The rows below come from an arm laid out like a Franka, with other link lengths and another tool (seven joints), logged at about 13 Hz.
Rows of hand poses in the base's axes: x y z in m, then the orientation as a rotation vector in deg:
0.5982, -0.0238, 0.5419, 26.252, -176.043, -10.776
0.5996, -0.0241, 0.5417, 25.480, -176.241, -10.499
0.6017, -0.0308, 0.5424, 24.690, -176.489, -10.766
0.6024, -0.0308, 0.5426, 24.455, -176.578, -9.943
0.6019, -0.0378, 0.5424, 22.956, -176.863, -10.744
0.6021, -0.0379, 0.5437, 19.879, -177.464, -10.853
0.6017, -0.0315, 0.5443, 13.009, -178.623, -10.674
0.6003, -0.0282, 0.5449, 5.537, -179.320, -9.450
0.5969, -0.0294, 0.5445, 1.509, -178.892, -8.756
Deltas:
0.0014, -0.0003, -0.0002, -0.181, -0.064, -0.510
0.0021, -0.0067, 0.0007, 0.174, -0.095, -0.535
0.0007, 0.0000, 0.0002, -0.526, -0.072, -0.151
-0.0005, -0.0070, -0.0002, 0.503, -0.005, -0.989
0.0002, -0.0001, 0.0013, 0.053, -0.106, -2.015
-0.0004, 0.0064, 0.0006, -0.144, -0.257, -4.465
-0.0014, 0.0033, 0.0006, -0.811, -0.014, -4.789
-0.0034, -0.0012, -0.0004, -0.453, 0.662, -2.534

